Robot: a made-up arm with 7 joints.
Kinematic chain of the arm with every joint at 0, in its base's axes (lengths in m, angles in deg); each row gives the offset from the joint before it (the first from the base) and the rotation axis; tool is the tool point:
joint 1: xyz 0 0 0.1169 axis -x
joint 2: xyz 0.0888 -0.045 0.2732 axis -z
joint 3: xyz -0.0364 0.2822 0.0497 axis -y
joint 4: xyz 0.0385 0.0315 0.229 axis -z
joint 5: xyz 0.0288 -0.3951 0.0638 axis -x
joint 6: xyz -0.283 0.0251 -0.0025 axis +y
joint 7: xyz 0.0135 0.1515 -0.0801 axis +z
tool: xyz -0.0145 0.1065 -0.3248
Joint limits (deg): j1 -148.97..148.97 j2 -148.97..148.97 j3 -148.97..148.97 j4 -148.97..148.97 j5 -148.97..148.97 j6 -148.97..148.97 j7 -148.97..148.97
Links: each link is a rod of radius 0.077 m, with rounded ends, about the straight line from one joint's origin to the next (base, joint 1, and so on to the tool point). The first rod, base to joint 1, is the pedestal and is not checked.
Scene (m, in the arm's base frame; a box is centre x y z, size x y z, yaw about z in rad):
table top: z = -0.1
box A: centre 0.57 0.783 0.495 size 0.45 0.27 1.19 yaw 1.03
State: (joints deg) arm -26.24 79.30 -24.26 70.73 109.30 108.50 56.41
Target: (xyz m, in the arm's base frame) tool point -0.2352 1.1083 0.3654
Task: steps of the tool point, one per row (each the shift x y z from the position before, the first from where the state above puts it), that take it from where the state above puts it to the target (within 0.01 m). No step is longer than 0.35 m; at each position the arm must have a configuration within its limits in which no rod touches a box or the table.
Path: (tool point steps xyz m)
1: -0.0964 0.0423 0.1577
2: -0.1328 0.0152 0.1410
3: -0.1579 -0.0201 0.1099
4: -0.1660 -0.0578 0.0671
5: -0.1535 -0.0901 0.0178
6: -0.0632 0.2748 -0.0486
7: -0.0676 0.2593 -0.1318
8: -0.0689 0.2164 -0.2046
9: -0.0666 0.1534 -0.2573
10: -0.0602 0.0801 -0.2867

